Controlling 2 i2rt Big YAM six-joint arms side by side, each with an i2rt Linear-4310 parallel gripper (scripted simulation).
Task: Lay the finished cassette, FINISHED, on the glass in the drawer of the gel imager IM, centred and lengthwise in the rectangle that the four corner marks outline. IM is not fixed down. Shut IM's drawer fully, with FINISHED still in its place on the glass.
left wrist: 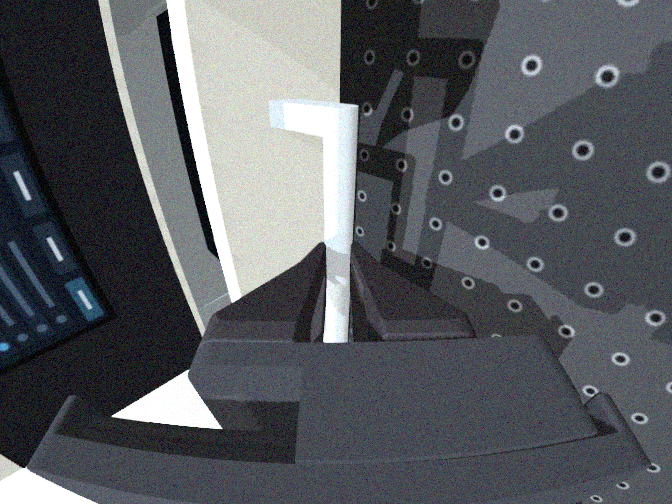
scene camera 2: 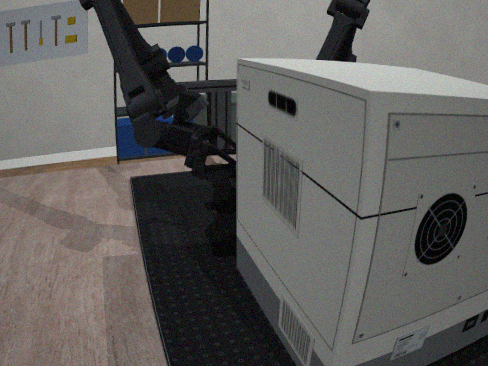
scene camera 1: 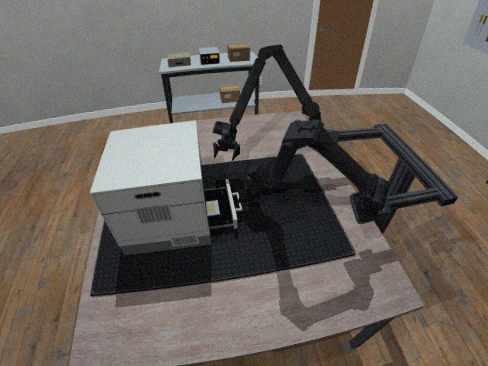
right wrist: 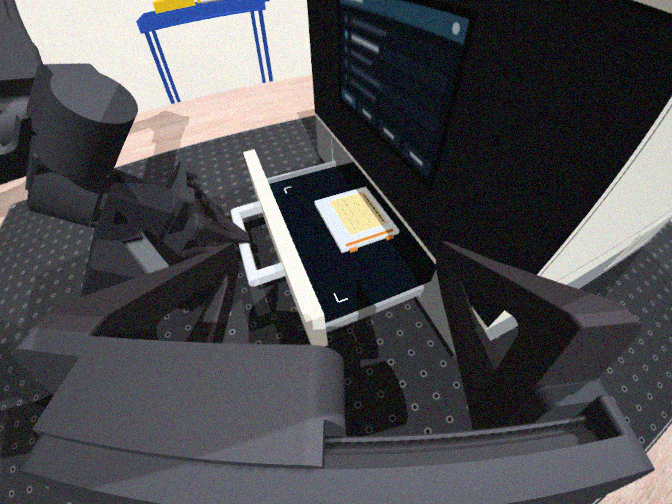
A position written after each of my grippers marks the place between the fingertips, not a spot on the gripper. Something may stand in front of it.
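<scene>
Left wrist: my left gripper point(left wrist: 338, 253), with a gel imager IM point(left wrist: 102, 307). The gel imager IM point(scene camera 1: 149, 188) also appears in that scene view. My right gripper point(scene camera 2: 238, 157) appears together with the gel imager IM point(scene camera 2: 354, 186); scene camera 2 does not show a finished cassette, which is hidden by the gel imager IM. The finished cassette point(right wrist: 354, 218) is visible along with the gel imager IM point(right wrist: 531, 140), my left gripper point(right wrist: 246, 242) and my right gripper point(right wrist: 337, 253).
</scene>
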